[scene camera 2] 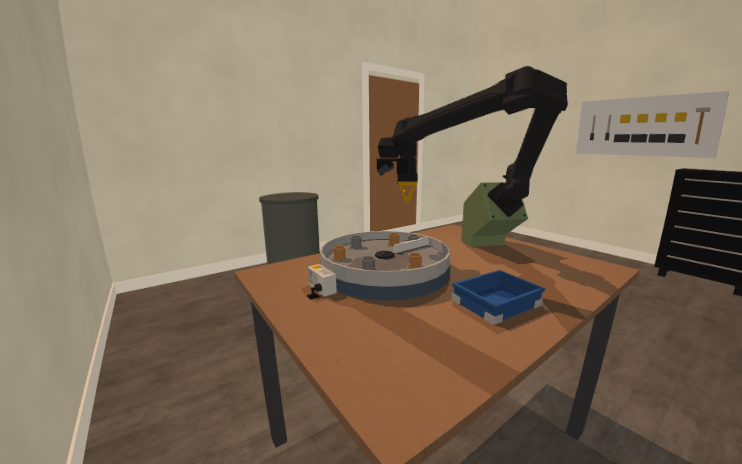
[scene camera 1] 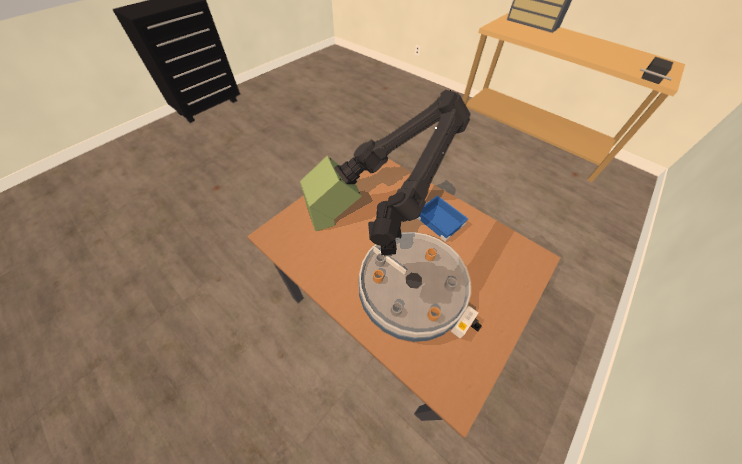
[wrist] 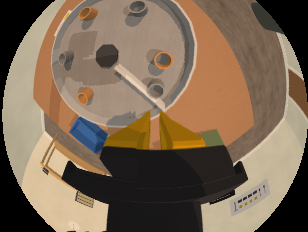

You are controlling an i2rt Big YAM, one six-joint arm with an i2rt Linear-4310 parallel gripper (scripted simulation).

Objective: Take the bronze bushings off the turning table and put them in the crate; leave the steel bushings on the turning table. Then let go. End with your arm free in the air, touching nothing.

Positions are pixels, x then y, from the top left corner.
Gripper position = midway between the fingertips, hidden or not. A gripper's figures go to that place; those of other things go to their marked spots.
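Gripper, mine (wrist: 155,115): my gripper is 0.13 m from the lens. A blue crate (wrist: 92,138) is 0.59 m from the lens.
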